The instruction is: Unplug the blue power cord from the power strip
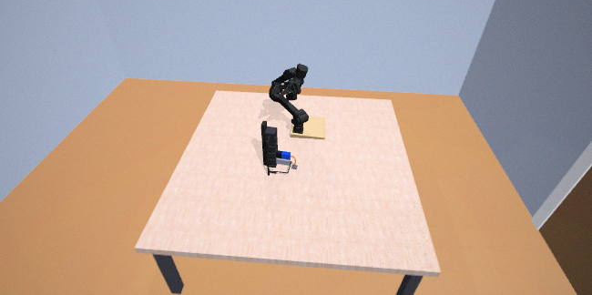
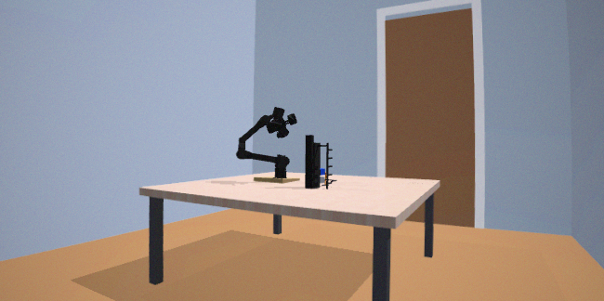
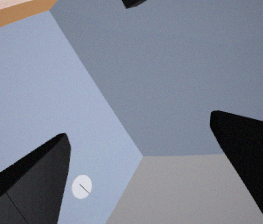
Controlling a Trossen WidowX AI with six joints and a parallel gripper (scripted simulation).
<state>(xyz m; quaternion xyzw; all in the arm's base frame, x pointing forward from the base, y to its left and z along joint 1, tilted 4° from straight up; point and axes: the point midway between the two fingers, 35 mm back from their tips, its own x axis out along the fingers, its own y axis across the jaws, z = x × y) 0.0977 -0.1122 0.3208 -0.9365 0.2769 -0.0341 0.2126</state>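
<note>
The blue plug lies 260 mm below my gripper tip, 180 mm ahead of it and 60 mm to the left of it.
</note>
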